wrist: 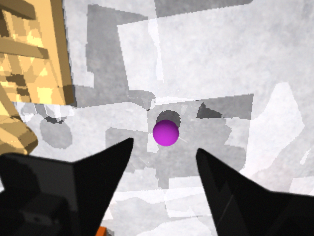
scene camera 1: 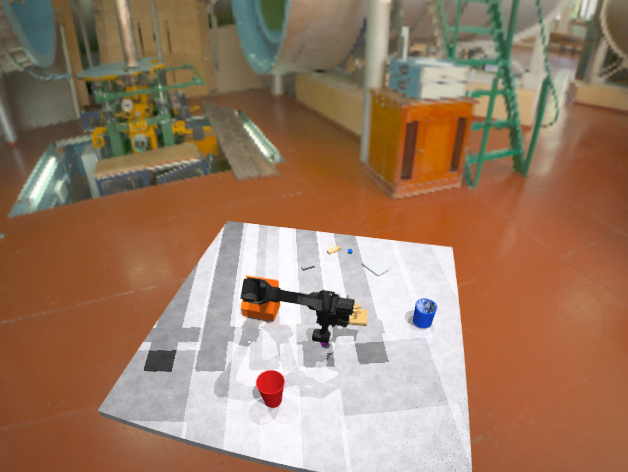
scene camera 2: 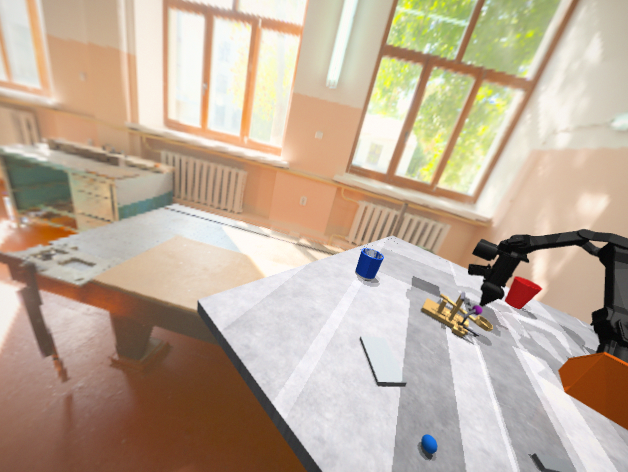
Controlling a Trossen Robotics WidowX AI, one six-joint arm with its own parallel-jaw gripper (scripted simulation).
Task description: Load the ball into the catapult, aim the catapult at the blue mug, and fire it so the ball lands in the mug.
Labels:
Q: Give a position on a wooden catapult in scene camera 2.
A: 459, 324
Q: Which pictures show the red cup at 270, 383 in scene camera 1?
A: Scene camera 1 and scene camera 2 only.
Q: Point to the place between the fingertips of my gripper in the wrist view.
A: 165, 147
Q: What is my gripper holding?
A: Nothing.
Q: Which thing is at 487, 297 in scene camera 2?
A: My gripper.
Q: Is my gripper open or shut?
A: Open.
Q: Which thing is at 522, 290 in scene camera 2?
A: A red cup.

